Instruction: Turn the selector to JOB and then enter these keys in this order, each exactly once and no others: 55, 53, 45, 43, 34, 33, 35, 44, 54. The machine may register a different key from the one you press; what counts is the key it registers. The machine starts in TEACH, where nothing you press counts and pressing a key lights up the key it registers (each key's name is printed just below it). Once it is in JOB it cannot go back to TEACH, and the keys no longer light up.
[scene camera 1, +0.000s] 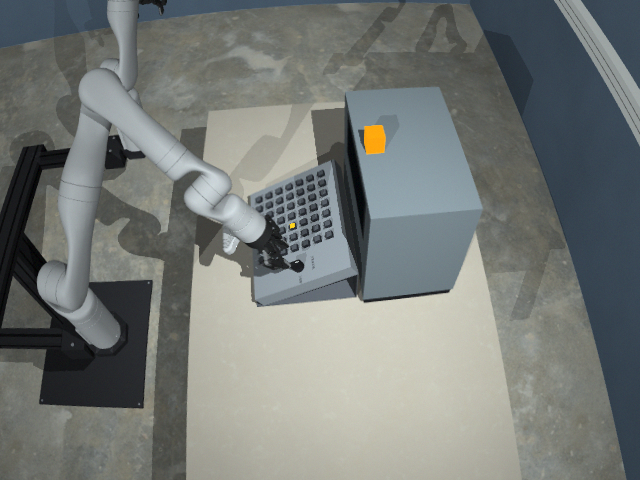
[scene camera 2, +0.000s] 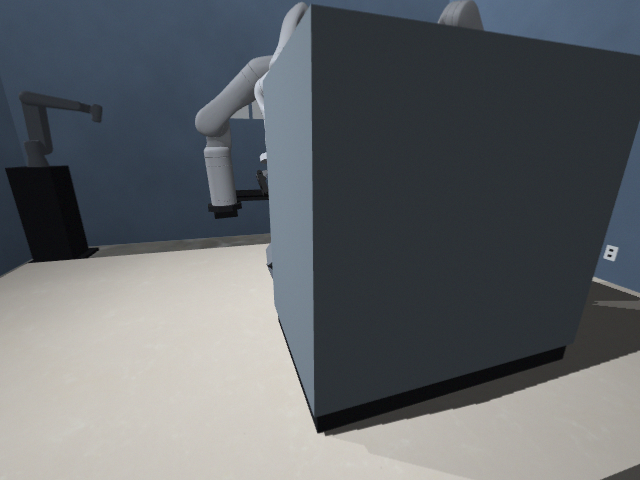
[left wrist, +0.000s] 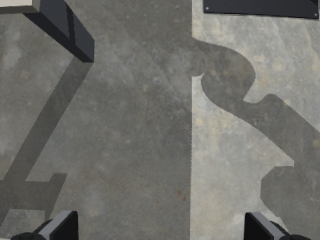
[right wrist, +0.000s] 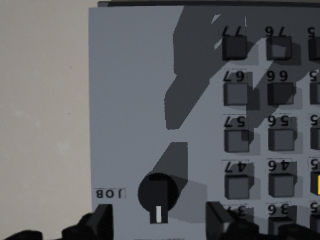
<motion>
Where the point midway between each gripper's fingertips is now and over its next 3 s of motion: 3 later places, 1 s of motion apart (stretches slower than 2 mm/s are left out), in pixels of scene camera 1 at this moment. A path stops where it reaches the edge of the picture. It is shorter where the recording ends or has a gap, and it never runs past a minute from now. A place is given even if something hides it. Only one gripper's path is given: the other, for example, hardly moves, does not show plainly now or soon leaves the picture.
The right gripper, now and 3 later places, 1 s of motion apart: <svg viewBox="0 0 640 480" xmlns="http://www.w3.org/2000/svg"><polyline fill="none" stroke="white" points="286,257 291,261 294,262 297,265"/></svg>
</motion>
